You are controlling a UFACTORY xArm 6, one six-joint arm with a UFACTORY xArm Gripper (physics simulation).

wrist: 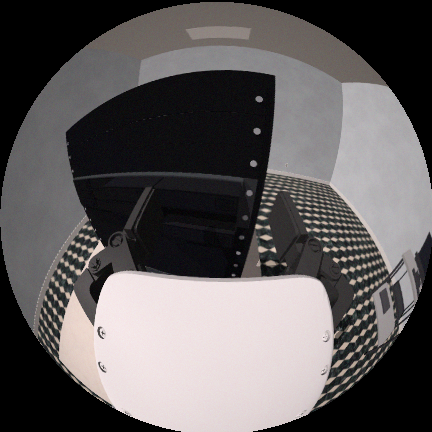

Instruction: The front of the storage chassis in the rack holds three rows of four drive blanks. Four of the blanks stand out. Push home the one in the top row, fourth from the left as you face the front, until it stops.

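Places are measured from the arm's base along level axes (x up, y ahead, z left), in centimetres.
Where they show: gripper, fingertip midpoint: point(216, 202).
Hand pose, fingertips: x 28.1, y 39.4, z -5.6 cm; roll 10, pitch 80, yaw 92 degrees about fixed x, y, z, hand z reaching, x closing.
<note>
After its pixels a point has its place.
The black rack point(266, 115) {y 49.8, x 35.1, z -9.7 cm} stands in front of me, with a line of round pale holes down its right side. The dark front of the storage chassis point(200, 252) {y 49.7, x 8.6, z -0.9 cm} shows low in the rack, below a thin grey edge and partly between my fingers. It is so dark that the single drive blanks, and which of them stand out, cannot be told apart surely. My gripper point(216, 202) {y 39.4, x 28.1, z -5.6 cm} is open and empty. Its left finger overlaps the chassis front in the view, and its right finger shows against the floor to the right of the rack. The pale gripper housing hides what lies below.
A cream surface point(80, 345) {y 2.0, x -18.9, z 43.0 cm} shows at the lower left. A patterned floor point(350, 225) lies to the right of the rack, with grey walls behind. A grey and white piece of equipment point(385, 310) stands at the far right.
</note>
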